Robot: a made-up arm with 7 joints.
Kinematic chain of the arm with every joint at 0, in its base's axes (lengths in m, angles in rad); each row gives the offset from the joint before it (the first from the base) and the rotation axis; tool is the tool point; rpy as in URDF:
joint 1: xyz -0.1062 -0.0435 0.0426 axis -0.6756 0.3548 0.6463
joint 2: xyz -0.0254 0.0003 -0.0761 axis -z
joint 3: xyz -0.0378 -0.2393 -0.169 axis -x
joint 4: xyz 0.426 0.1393 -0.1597 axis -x
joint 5: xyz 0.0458 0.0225 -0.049 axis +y
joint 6: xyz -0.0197 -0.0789 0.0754 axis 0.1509 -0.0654 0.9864
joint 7: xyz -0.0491 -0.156 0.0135 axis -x
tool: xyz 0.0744 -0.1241 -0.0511 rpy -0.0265 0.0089 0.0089
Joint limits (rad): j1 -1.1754..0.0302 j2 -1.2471..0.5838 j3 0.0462..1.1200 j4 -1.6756..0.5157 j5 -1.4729..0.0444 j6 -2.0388..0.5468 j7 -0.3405..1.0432
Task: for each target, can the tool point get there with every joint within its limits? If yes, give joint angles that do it. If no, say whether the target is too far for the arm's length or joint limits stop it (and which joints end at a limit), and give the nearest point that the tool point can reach.
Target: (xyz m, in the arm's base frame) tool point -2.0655 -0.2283 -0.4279
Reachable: no: too far | nearest point -0.4017 -0.3405 -0.5483 | short by 1.672 m
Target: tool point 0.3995 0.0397 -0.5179
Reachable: yes | joints -0.8803 -0.8030 0.4653 -0.1606 -1.2859 -1.7952 0.7024
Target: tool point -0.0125 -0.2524 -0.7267
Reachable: yes | joints -0.5076 0.3149 0.4563 0.1714 -1.2400 -1.7596 0.0995
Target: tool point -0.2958 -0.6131 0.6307
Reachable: no: joint limits stop it (at a limit: joint 1, joint 2, joint 3, joint 4, joint 5) | nearest point -0.1114 -0.5798 -0.0456 | short by 0.702 m
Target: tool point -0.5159 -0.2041 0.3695
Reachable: no: joint limits stop it (at a limit: joint 1, joint 2, joint 3, joint 4) | nearest point -0.1661 -0.4550 -0.1042 | short by 0.640 m
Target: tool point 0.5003 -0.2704 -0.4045
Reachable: yes | joints -0.8314 -0.6356 0.3756 -0.4680 -0.4316 -0.1933 -0.0778
